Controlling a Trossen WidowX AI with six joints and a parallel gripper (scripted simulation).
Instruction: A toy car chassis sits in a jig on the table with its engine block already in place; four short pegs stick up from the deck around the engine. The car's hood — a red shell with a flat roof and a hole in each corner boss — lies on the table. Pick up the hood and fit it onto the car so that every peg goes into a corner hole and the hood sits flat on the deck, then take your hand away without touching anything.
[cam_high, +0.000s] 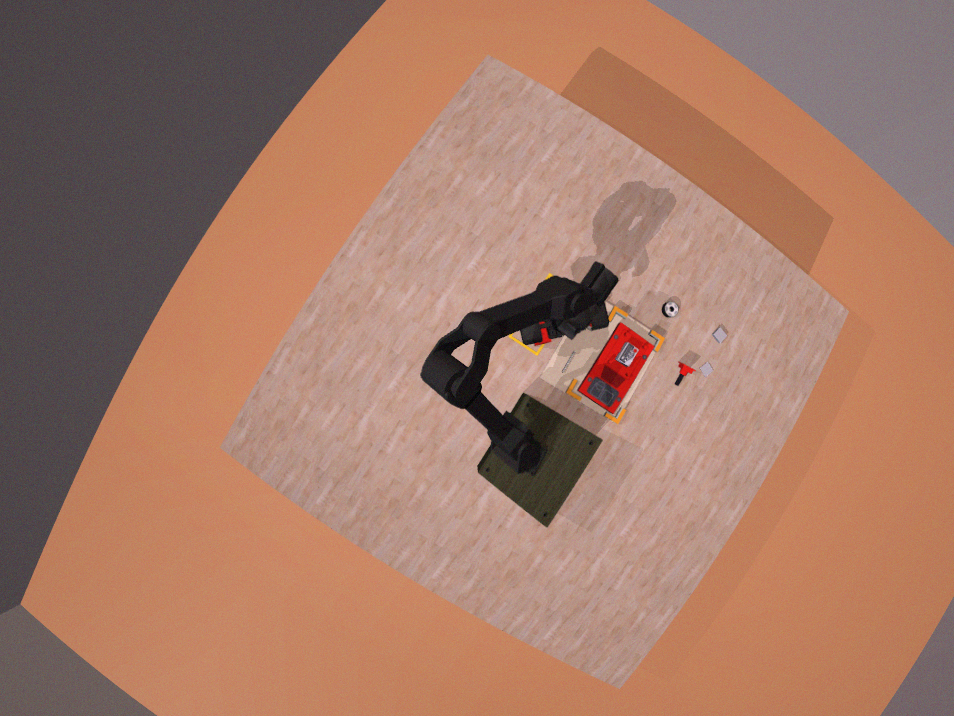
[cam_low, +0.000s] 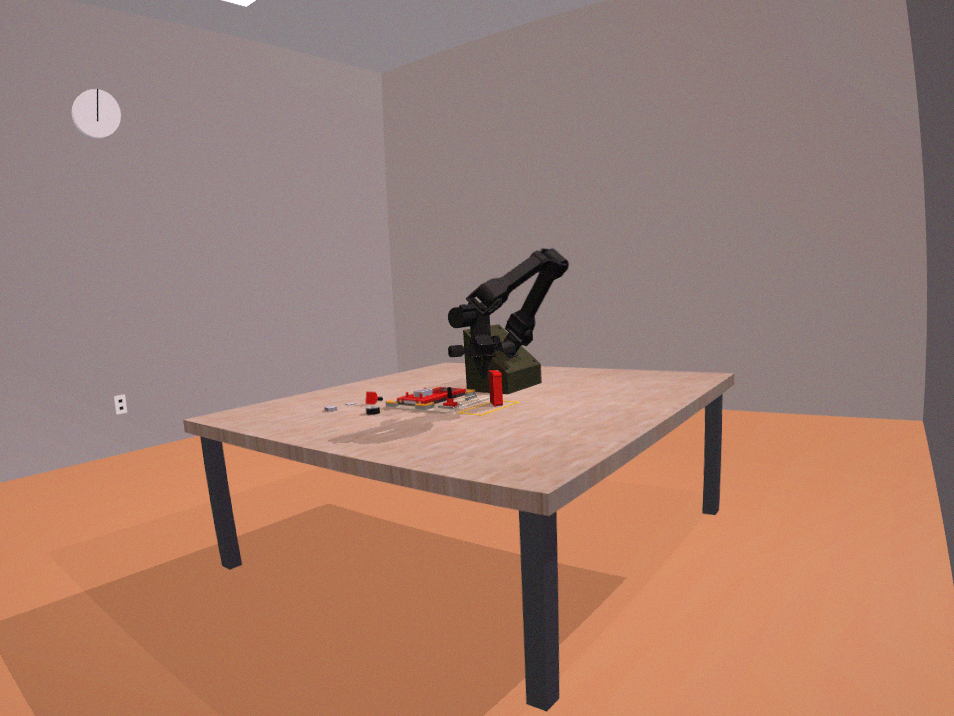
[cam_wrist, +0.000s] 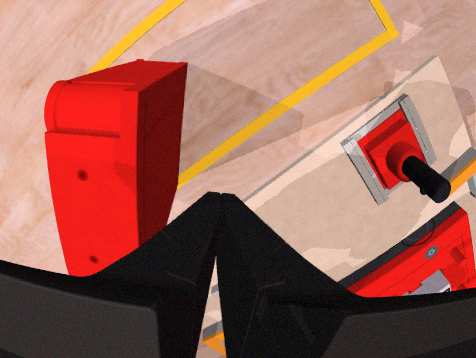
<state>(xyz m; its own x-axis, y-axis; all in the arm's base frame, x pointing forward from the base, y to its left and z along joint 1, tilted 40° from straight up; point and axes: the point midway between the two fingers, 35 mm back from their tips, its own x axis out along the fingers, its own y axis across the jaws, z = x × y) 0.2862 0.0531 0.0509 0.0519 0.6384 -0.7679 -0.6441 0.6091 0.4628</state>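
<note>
My gripper tip is now 3 cm above the red hood, 2 cm to the right of it and 2 cm past it. Also, from my gripper tip: grey engine block (19 cm to the right, 5 cm below, 3 cm ahead); white wheel (26 cm to the right, 19 cm ahead, 7 cm below).
</note>
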